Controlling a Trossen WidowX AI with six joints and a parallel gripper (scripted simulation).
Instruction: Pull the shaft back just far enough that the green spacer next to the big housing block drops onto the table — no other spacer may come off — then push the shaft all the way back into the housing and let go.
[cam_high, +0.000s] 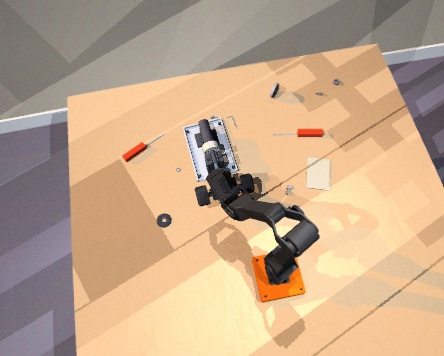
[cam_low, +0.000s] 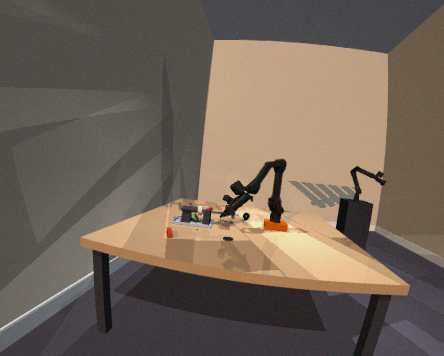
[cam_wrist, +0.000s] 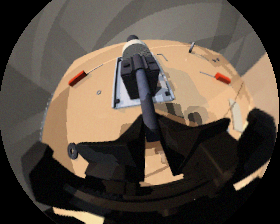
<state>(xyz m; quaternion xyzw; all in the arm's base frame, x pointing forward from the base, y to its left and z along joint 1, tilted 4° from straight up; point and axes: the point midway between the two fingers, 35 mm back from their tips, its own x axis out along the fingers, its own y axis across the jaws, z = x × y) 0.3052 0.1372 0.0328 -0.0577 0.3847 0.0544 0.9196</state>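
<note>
Now: gripper tip 5 cm short of the dark shaft, 1 cm to the right of it and 2 cm below it. Round my gripper tip: green spacer 14 cm ahead, 2 cm to the left, 2 cm below; then small screw 4 cm behind, 23 cm to the right, 5 cm below; then pale card 35 cm to the right, 5 cm below.
</note>
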